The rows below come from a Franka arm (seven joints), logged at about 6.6 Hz.
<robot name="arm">
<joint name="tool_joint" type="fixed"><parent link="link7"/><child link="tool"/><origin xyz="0 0 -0.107" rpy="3.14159 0 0"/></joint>
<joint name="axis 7" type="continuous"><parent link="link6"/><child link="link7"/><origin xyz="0.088 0 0" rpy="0 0 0"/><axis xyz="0 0 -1"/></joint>
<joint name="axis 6" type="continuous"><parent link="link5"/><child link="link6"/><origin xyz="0 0 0" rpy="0 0 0"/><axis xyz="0 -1 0"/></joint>
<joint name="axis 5" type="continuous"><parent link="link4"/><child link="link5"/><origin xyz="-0.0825 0 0.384" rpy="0 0 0"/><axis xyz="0 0 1"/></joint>
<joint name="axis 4" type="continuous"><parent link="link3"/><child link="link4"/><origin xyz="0.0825 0 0" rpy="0 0 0"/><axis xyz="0 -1 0"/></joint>
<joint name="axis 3" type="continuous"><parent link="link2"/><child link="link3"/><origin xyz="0 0 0.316" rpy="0 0 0"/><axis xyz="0 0 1"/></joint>
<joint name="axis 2" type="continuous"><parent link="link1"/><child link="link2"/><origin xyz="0 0 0" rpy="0 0 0"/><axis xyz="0 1 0"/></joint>
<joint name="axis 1" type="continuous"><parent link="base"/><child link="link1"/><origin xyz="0 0 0.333" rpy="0 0 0"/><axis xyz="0 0 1"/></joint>
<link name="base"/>
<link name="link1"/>
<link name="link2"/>
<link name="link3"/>
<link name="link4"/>
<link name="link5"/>
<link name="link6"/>
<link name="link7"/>
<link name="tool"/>
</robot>
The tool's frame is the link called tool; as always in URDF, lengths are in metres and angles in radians. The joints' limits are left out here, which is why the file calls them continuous.
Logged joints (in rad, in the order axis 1, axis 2, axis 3, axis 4, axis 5, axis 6, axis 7), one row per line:
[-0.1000 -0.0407 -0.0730 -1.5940 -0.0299 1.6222 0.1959]
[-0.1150 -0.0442 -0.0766 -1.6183 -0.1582 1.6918 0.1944]
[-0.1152 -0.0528 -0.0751 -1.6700 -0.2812 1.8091 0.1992]
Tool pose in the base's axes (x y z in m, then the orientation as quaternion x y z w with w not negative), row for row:
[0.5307 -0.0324 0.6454 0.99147 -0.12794 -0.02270 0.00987]
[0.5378 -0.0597 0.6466 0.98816 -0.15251 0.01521 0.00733]
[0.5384 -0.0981 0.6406 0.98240 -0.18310 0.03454 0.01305]
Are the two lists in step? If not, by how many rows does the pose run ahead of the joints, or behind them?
The pose runs 2 rows behind the joints: the pose in row i belongs to the joints in row i - 2.
